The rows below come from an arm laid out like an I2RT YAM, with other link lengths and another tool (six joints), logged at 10 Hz.
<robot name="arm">
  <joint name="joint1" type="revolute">
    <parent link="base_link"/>
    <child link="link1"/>
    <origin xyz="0 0 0.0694"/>
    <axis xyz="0 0 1"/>
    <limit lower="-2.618" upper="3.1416"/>
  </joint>
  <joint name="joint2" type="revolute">
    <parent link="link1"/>
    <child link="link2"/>
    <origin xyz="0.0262 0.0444 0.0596"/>
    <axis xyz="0 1 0"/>
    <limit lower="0" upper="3.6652"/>
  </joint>
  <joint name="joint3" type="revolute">
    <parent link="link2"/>
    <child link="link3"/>
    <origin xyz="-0.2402 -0.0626 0"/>
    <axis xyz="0 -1 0"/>
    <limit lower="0" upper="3.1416"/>
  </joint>
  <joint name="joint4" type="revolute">
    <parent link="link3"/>
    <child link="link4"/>
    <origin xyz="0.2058 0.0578 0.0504"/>
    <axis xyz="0 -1 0"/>
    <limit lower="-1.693" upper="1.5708"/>
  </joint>
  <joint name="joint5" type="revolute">
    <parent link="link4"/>
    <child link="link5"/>
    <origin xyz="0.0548 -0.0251 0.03"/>
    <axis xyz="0 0 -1"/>
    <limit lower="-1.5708" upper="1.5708"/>
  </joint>
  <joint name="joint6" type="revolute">
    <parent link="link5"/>
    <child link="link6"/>
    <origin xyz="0.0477 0 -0.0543"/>
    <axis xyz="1 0 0"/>
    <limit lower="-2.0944" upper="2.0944"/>
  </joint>
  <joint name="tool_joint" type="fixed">
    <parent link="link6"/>
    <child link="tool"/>
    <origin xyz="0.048 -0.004 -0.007" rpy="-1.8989 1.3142 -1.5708"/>
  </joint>
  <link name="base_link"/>
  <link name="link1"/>
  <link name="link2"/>
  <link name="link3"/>
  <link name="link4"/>
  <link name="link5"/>
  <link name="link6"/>
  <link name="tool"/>
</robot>
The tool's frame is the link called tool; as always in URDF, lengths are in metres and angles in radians.
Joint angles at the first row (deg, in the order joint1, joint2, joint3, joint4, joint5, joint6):
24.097 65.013 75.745 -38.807 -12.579 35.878
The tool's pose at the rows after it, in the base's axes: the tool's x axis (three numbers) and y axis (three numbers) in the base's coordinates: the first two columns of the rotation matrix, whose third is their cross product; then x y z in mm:
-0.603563 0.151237 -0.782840 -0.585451 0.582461 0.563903 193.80 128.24 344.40
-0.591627 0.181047 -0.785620 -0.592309 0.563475 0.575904 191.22 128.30 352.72
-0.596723 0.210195 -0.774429 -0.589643 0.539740 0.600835 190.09 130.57 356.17
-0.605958 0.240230 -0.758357 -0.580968 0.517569 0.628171 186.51 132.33 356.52
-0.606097 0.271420 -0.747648 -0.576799 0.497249 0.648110 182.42 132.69 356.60
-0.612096 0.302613 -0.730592 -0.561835 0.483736 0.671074 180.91 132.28 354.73
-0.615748 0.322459 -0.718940 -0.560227 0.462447 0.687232 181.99 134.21 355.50
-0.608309 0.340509 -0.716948 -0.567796 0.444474 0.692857 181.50 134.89 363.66
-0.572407 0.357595 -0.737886 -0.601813 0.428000 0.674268 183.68 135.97 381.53
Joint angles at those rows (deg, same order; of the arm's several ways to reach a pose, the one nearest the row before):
24.118 64.073 76.553 -38.763 -13.432 37.998
24.142 63.397 77.495 -38.413 -13.933 39.507
24.425 63.221 77.690 -37.670 -14.634 41.626
25.039 62.347 76.817 -36.796 -14.850 44.075
25.496 60.928 75.354 -35.398 -14.852 46.260
25.496 60.031 73.976 -34.261 -14.852 48.424
25.495 60.053 73.539 -32.884 -15.531 49.954
25.538 60.183 75.045 -32.796 -15.859 51.003
25.538 61.146 78.719 -32.360 -15.881 51.003

